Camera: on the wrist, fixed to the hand. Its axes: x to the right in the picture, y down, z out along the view.
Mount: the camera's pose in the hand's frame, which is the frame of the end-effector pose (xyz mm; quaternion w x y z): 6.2 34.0 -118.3 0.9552 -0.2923 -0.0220 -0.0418
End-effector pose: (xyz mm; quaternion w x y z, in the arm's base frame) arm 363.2 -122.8 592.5 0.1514 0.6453 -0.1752 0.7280
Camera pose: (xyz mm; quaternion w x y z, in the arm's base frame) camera 242.4 -99.9 584.1 0.3598 0.5954 -0.3565 0.6236
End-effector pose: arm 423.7 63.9 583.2 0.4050 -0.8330 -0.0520 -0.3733
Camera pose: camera 372.8 -44.5 612.2 0.1266 -0.9201 0.0157 -0.3704
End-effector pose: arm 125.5 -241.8 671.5 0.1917 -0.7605 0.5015 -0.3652
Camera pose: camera 17.3 -253.0 729.4 0.0434 0.8114 -0.5498 0.1935
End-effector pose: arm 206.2 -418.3 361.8 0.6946 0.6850 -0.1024 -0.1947
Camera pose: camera 264.6 -313.5 389.9 0.8532 0.4512 -0.0275 -0.2600
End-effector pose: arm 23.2 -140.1 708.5 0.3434 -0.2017 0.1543 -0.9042
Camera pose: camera -17.7 -152.1 592.9 0.2346 -0.3194 0.3957 -0.8285
